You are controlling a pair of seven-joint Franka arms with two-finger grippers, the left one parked.
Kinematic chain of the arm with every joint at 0, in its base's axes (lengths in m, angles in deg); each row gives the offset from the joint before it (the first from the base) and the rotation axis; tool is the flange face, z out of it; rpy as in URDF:
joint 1: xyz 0 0 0.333 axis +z
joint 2: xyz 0 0 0 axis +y
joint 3: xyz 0 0 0.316 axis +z
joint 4: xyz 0.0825 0 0 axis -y
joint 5: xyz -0.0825 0 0.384 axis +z
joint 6: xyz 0 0 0 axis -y
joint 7: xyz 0.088 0 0 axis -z
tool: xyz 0 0 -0.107 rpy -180 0 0
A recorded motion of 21 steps. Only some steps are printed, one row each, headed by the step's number.
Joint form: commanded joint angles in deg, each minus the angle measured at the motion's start. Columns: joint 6, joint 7, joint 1, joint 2, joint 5, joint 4, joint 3.
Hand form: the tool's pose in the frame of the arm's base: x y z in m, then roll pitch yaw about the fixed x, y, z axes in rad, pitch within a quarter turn. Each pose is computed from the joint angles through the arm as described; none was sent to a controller.
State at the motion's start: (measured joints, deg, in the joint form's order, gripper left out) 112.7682 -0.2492 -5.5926 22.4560 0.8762 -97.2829 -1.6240
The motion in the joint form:
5: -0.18 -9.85 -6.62 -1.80 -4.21 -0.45 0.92
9: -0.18 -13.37 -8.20 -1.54 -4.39 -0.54 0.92
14: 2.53 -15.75 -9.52 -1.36 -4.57 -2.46 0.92
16: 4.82 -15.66 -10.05 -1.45 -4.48 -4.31 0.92
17: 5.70 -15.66 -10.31 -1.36 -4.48 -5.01 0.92
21: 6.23 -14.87 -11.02 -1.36 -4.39 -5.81 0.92
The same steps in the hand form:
5: 0.6256 -0.1466 0.3744 3.1046 0.1101 -0.0256
9: 0.6211 -0.1640 0.3708 3.1103 0.1188 0.0100
14: 0.6149 -0.1775 0.3573 3.1108 0.1103 0.0325
16: 0.6101 -0.1819 0.3469 3.1105 0.1007 0.0230
17: 0.6080 -0.1842 0.3417 3.1105 0.0991 0.0193
21: 0.6033 -0.1908 0.3362 3.1120 0.1027 -0.0071

